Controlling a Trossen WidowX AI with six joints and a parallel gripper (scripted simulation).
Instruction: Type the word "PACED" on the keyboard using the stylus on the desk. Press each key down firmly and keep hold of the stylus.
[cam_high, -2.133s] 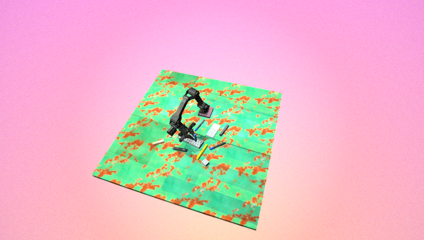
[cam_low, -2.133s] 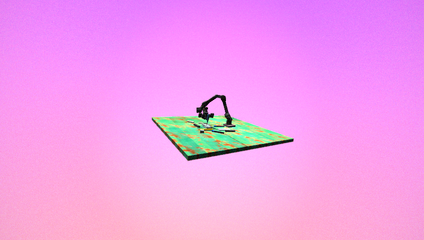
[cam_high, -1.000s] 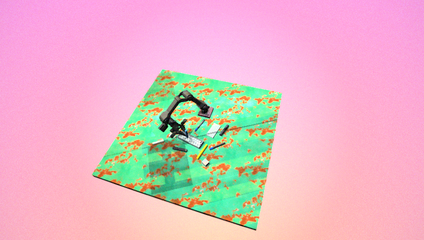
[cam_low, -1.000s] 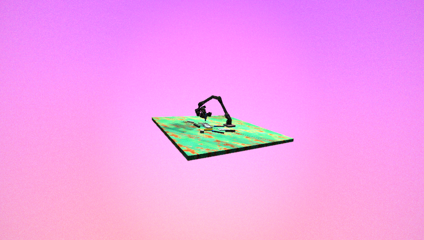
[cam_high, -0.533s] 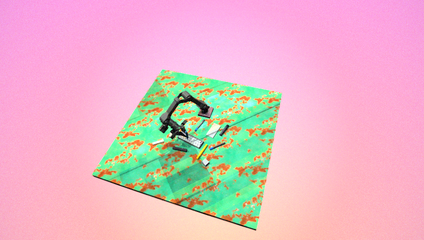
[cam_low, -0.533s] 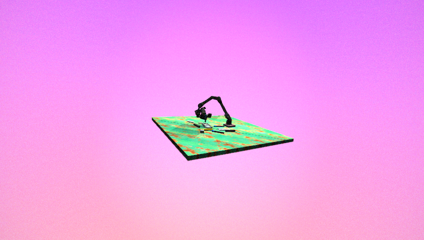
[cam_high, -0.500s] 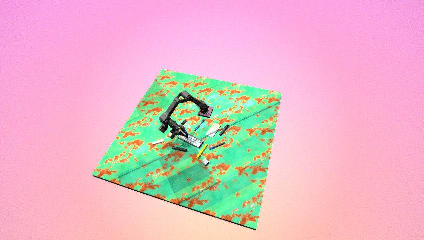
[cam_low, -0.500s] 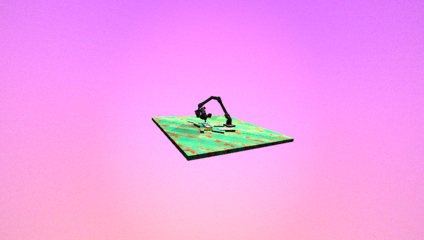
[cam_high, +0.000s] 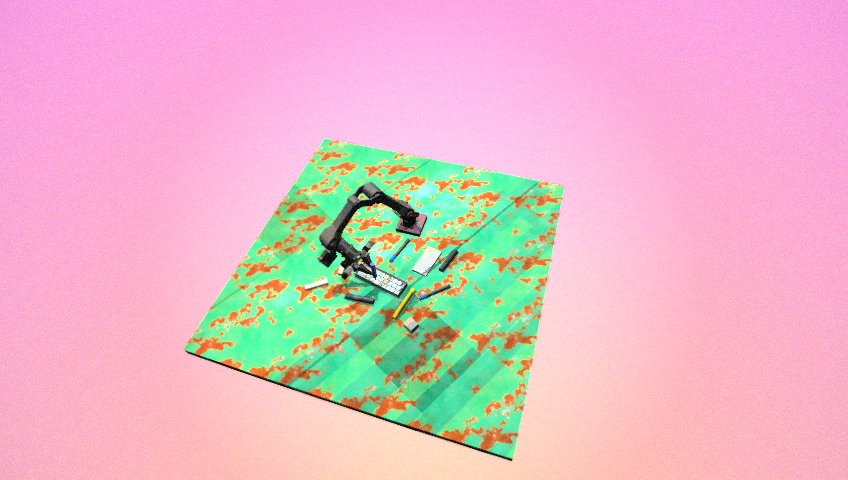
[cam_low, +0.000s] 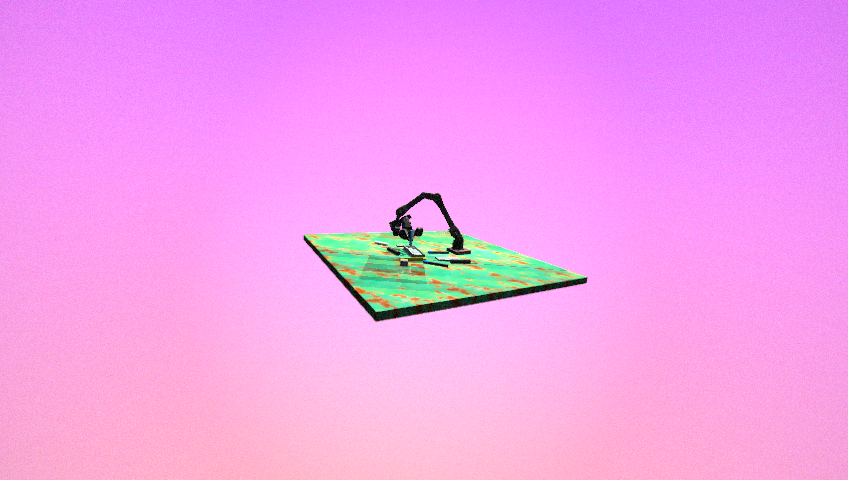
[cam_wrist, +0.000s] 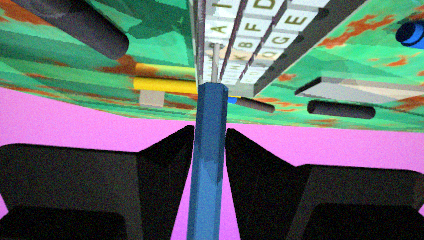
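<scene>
Right now the yellow pencil is 150 mm to the left of my gripper tip, 70 mm below it and 40 mm ahead of it. The rest, counted from my gripper tip: grey cube (220 mm to the left, 110 mm ahead, 70 mm below); then blue stylus (10 mm below); then pale stick (220 mm to the right, 120 mm ahead, 70 mm below).
</scene>
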